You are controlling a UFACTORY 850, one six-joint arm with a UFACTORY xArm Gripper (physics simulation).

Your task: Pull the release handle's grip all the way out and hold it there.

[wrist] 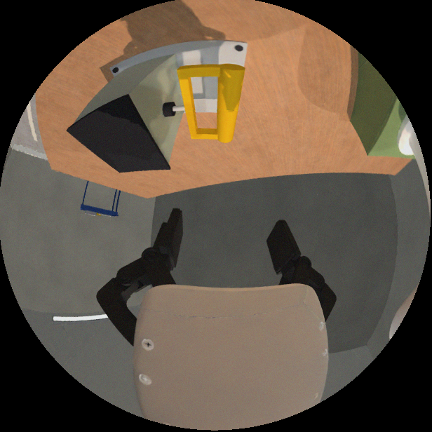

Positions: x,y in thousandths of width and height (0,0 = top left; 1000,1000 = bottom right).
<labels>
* my gripper: 531,524
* grey base plate: 459,122
</labels>
